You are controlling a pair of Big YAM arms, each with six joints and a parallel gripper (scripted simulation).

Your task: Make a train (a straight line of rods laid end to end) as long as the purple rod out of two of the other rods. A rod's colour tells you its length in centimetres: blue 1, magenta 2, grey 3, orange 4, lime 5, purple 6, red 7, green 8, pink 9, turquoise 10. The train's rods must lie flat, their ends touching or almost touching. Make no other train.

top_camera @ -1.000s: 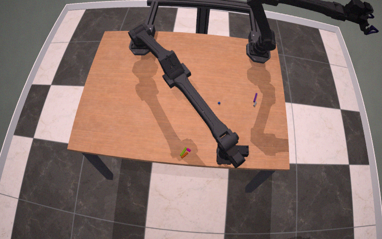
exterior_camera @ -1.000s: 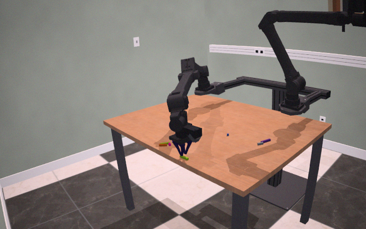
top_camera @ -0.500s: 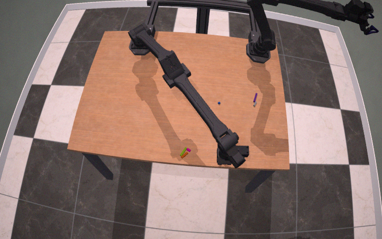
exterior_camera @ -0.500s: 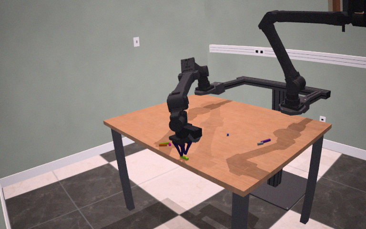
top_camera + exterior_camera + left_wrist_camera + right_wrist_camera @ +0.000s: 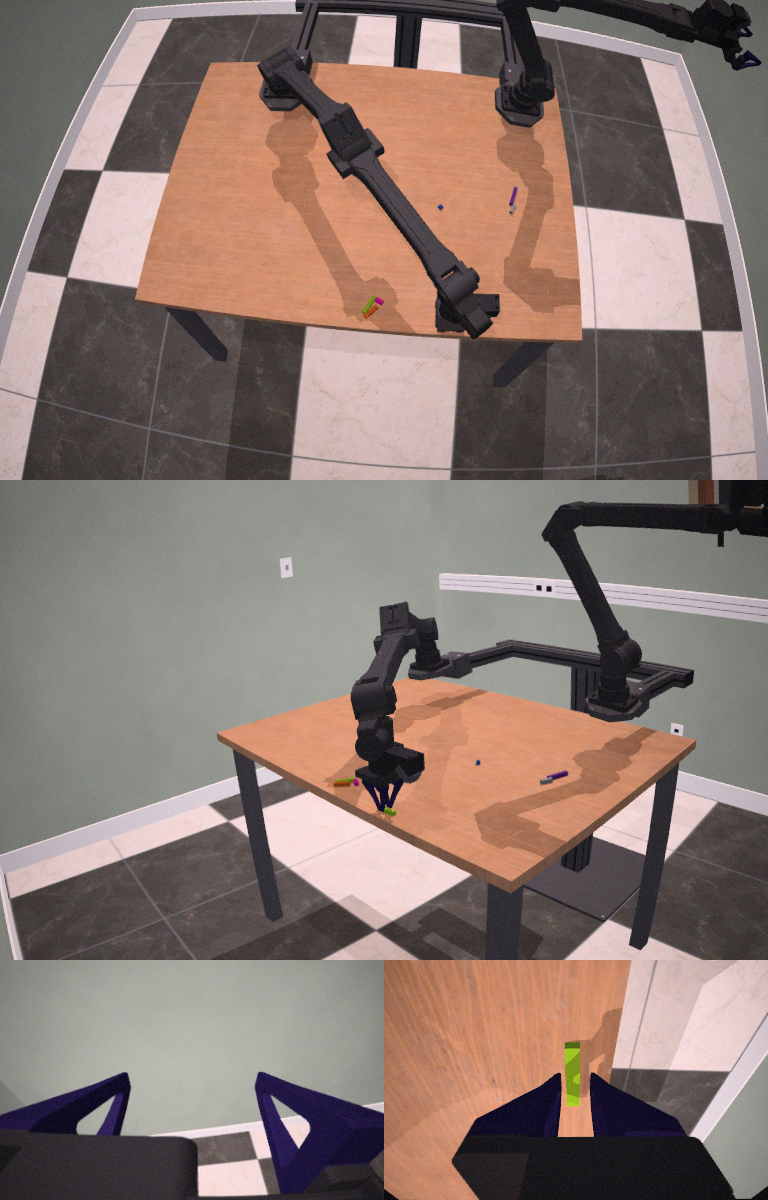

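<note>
Right now my right hand is 330 mm past the blue rod, 20 mm to the left of it and 10 mm above it. From my right hand the other things lie so: grey rod (340 mm behind, 190 mm to the left, 10 mm below); magenta rod (170 mm to the right, 50 mm behind, 10 mm below); orange rod (180 mm to the right, 20 mm behind, 10 mm below).
</note>
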